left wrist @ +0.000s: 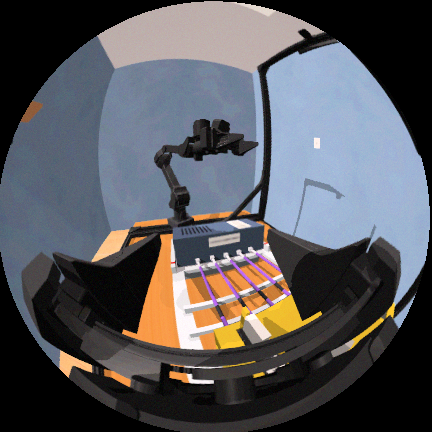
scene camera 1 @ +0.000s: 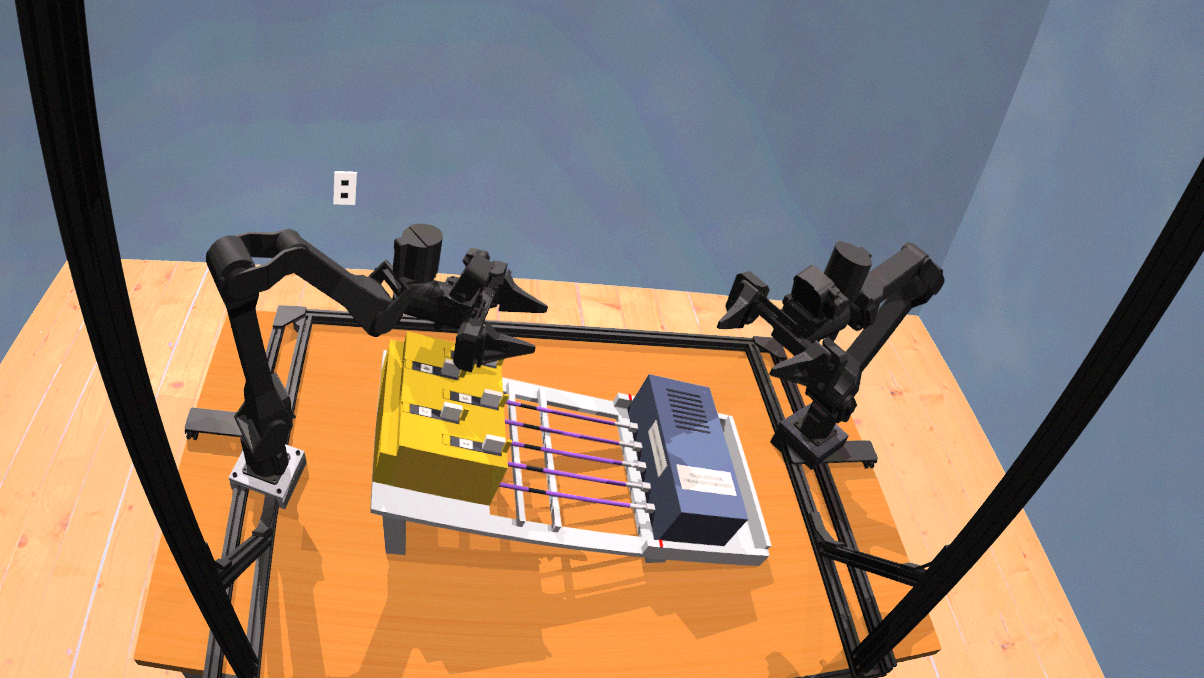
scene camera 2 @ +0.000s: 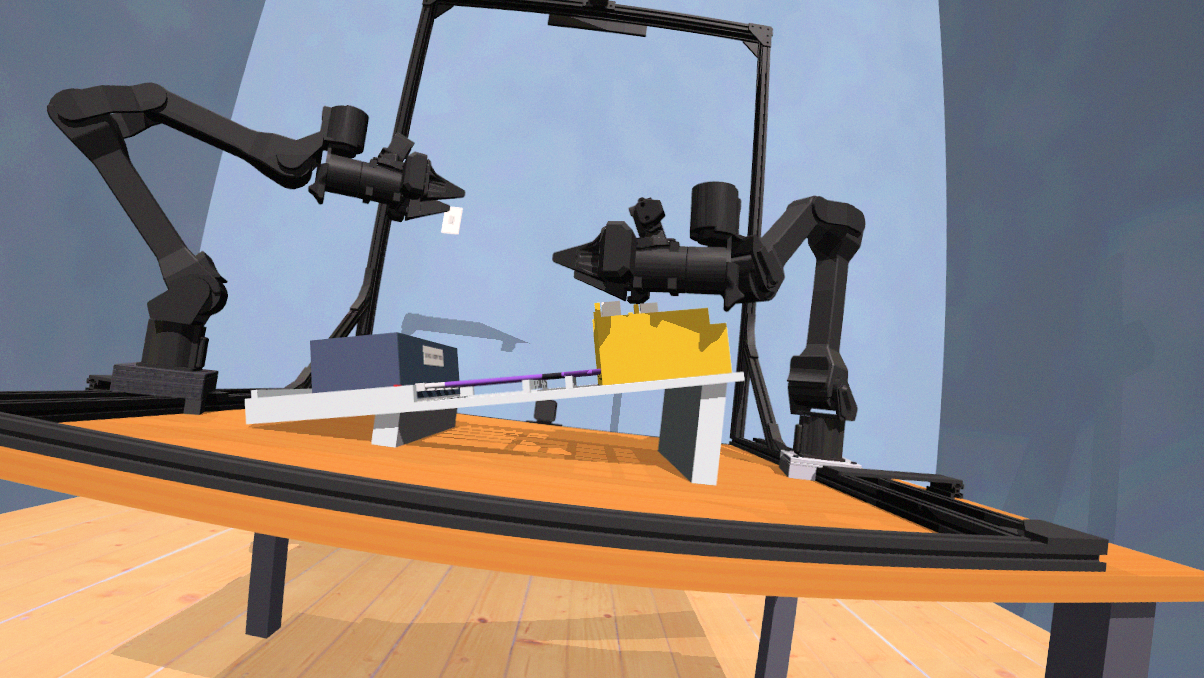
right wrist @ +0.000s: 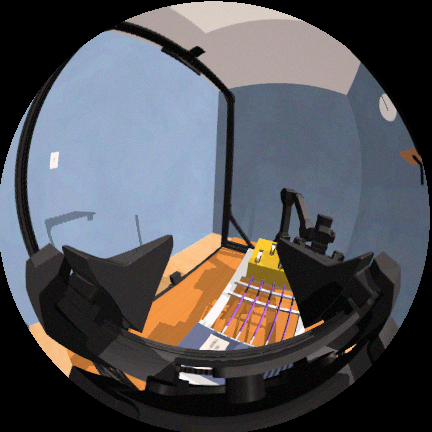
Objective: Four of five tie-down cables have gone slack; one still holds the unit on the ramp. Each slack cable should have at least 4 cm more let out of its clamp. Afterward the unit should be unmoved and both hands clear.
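The dark blue unit [scene camera 1: 699, 515] [scene camera 2: 353, 363] [left wrist: 190, 245] sits at the lower end of the white ramp [scene camera 1: 589, 539] [scene camera 2: 337, 408]. Several purple cables [scene camera 1: 589, 499] [left wrist: 210, 290] with black marks run from it to the yellow clamp box [scene camera 1: 438, 463] [scene camera 2: 657, 349] [right wrist: 265, 270]; all look nearly straight, and which is taut cannot be told. Grey levers [scene camera 1: 494, 398] stand on the box; its far part is partly hidden. My left gripper [scene camera 1: 540, 328] [scene camera 2: 562, 267] [left wrist: 214, 236] is open and empty above the box's far, cable-side edge. My right gripper [scene camera 1: 747, 347] [scene camera 2: 455, 202] [right wrist: 226, 242] is open and empty, high beyond the unit.
Black frame rails [scene camera 1: 589, 332] border the orange table [scene camera 1: 471, 623], with upright posts [scene camera 1: 80, 210] at the sides. White crossbars [scene camera 1: 547, 463] lie under the cables. A ramp leg [scene camera 2: 709, 437] supports the raised end under the box.
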